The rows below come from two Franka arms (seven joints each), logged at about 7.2 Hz.
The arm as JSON. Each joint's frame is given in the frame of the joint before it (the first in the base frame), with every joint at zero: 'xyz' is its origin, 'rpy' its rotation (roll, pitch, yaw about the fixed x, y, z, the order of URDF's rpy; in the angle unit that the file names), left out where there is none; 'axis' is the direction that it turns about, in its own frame. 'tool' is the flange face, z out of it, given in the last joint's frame.
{
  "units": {
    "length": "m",
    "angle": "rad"
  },
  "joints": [
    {
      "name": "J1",
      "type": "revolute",
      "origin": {
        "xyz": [
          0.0,
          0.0,
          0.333
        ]
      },
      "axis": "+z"
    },
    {
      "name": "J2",
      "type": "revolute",
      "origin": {
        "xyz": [
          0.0,
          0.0,
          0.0
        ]
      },
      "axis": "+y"
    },
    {
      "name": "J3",
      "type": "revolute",
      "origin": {
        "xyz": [
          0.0,
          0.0,
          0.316
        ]
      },
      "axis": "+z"
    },
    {
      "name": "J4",
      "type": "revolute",
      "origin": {
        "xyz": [
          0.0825,
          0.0,
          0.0
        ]
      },
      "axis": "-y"
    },
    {
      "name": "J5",
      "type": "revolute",
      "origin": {
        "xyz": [
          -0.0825,
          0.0,
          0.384
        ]
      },
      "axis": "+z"
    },
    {
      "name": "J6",
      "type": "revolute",
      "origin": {
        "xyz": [
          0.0,
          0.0,
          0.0
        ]
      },
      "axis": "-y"
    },
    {
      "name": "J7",
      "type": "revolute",
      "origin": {
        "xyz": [
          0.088,
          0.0,
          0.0
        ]
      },
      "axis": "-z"
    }
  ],
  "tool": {
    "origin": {
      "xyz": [
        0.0,
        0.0,
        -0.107
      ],
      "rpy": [
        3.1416,
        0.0,
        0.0
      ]
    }
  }
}
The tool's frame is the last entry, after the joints.
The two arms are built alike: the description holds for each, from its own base.
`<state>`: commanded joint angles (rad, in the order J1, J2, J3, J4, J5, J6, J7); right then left.
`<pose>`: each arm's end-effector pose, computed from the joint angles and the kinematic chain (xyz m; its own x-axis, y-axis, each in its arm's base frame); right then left.
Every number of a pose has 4 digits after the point.
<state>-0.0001 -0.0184 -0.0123 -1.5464 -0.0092 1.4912 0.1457 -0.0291 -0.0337 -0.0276 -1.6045 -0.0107 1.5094 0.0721</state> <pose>0.5407 -0.0078 0.6392 0.9868 -0.1581 -0.0351 -0.1577 -0.9874 0.0142 0.5361 -0.0319 0.6219 0.9898 -0.1289 -0.0605 -0.1283 -0.9916 0.0142</pose>
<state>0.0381 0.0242 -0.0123 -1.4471 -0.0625 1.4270 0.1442 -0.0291 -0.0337 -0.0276 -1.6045 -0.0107 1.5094 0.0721</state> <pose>0.5472 0.0068 0.6566 0.9913 -0.1268 -0.0346 -0.1242 -0.9899 0.0681 0.5361 -0.0319 0.6219 0.9898 -0.1289 -0.0605 -0.1283 -0.9916 0.0142</pose>
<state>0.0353 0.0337 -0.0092 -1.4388 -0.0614 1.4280 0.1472 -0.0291 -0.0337 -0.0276 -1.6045 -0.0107 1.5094 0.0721</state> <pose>0.5503 0.0072 0.6552 0.9910 -0.1292 -0.0347 -0.1267 -0.9897 0.0672 0.5361 -0.0319 0.6219 0.9898 -0.1289 -0.0605 -0.1283 -0.9916 0.0142</pose>
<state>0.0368 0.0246 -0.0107 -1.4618 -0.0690 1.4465 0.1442 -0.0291 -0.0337 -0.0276 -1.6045 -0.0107 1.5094 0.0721</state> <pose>0.5496 0.0064 0.6513 0.9916 -0.1260 -0.0293 -0.1235 -0.9896 0.0739 0.5361 -0.0319 0.6219 0.9898 -0.1289 -0.0605 -0.1283 -0.9916 0.0142</pose>
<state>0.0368 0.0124 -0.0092 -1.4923 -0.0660 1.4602 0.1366 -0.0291 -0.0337 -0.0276 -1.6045 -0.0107 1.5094 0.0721</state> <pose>0.5473 0.0075 0.6451 0.9927 -0.1157 -0.0349 -0.1130 -0.9910 0.0713 0.5361 -0.0319 0.6219 0.9898 -0.1289 -0.0605 -0.1283 -0.9916 0.0142</pose>
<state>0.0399 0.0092 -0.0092 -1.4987 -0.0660 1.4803 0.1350 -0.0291 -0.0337 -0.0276 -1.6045 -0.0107 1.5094 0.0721</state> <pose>0.5484 0.0093 0.6456 0.9938 -0.1098 -0.0183 -0.1083 -0.9917 0.0690 0.5361 -0.0319 0.6219 0.9898 -0.1289 -0.0605 -0.1283 -0.9916 0.0142</pose>
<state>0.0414 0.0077 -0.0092 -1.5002 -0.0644 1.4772 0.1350 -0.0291 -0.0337 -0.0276 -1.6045 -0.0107 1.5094 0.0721</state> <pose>0.5476 0.0103 0.6454 0.9939 -0.1083 -0.0216 -0.1067 -0.9920 0.0678 0.5361 -0.0319 0.6219 0.9898 -0.1289 -0.0605 -0.1283 -0.9916 0.0142</pose>
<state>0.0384 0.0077 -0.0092 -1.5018 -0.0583 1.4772 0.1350 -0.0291 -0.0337 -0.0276 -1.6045 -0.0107 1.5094 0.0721</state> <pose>0.5476 0.0093 0.6446 0.9936 -0.1108 -0.0240 -0.1091 -0.9921 0.0620 0.5361 -0.0319 0.6219 0.9898 -0.1289 -0.0605 -0.1283 -0.9916 0.0142</pose>
